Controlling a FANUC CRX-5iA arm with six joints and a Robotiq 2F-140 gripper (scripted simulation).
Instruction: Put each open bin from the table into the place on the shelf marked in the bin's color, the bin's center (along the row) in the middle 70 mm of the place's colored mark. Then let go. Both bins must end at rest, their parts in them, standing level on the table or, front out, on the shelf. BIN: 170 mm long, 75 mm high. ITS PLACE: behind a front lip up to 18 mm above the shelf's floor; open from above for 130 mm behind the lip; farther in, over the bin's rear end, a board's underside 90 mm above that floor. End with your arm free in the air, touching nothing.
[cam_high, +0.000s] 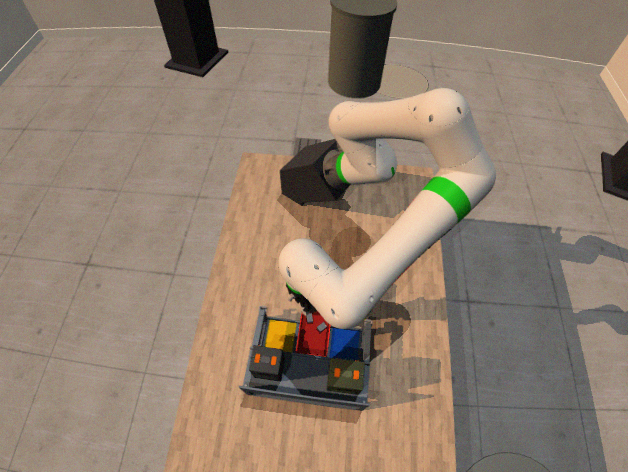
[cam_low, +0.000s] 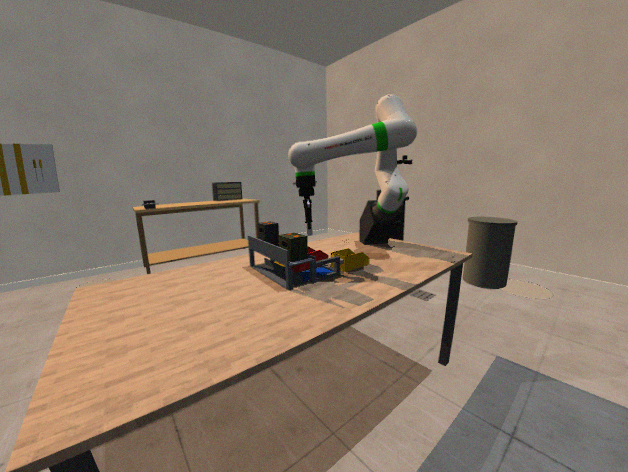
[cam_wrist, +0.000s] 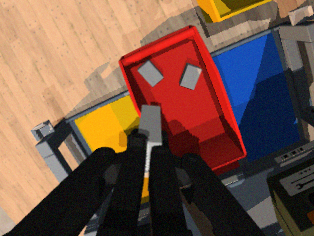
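Now: hand 13 cm above the red bin, 4 cm to the right of it and 2 cm short of it. Round my hand: olive box 19 cm to the left, 14 cm ahead, 3 cm below; red mark 18 cm below, 8 cm ahead, 5 cm to the left; yellow mark 18 cm below, 11 cm ahead, 6 cm to the right.
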